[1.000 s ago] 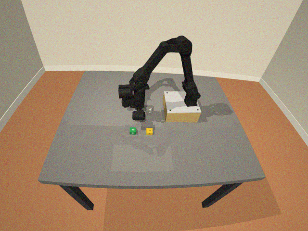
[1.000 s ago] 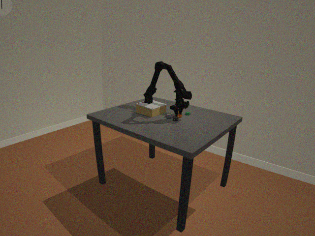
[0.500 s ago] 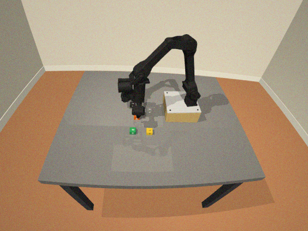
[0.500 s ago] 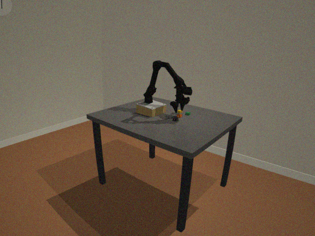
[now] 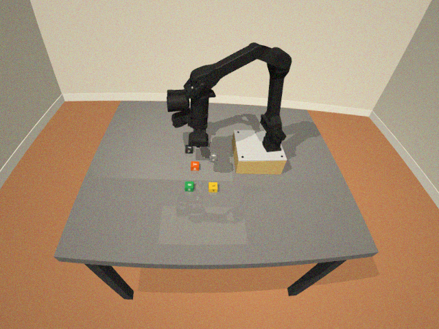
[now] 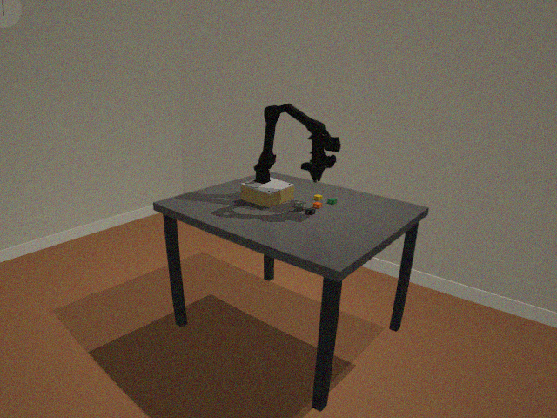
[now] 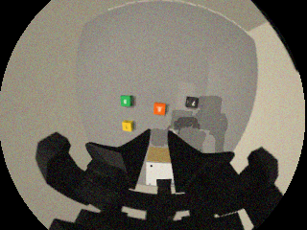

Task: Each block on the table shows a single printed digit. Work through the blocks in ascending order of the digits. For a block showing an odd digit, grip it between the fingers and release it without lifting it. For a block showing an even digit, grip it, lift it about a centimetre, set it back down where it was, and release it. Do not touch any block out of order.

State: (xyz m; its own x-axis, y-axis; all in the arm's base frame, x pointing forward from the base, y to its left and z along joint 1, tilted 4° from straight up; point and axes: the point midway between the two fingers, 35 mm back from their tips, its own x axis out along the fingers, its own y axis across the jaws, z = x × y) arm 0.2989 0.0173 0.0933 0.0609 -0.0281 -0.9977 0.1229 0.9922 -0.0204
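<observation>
My gripper tip is 30 mm short of the black block, 100 mm to the left of it and 110 mm above it. From my gripper tip the other things lie so: green block (40 mm ahead, 100 mm to the left, 110 mm below); then orange block (10 mm ahead, 110 mm below); then grey block (70 mm behind, 40 mm to the right, 110 mm below).
</observation>
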